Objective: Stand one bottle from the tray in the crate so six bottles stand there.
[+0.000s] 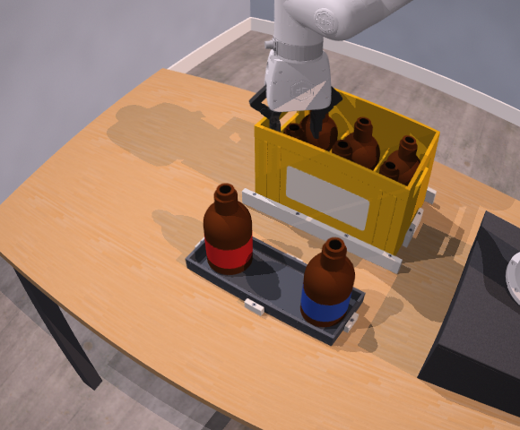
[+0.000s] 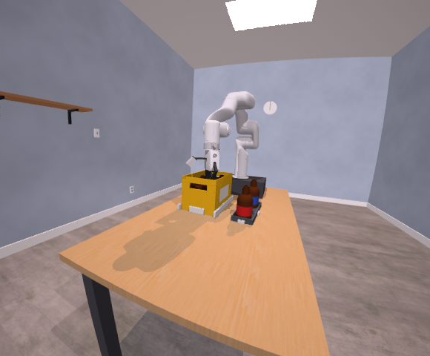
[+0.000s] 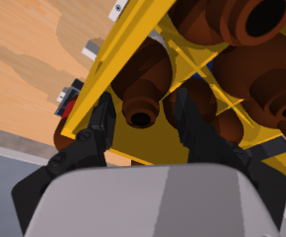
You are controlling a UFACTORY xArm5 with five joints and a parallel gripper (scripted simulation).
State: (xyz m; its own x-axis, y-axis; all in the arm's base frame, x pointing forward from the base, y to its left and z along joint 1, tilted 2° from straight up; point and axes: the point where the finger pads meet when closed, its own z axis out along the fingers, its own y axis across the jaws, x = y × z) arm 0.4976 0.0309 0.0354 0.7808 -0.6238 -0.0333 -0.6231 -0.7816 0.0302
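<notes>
Right now my hand is 8 cm past the yellow crate, 8 cm above it and 6 cm to the left of it. From my hand the other things lie so: grey tray: 17 cm to the left, 15 cm below, 10 cm behind.
</notes>
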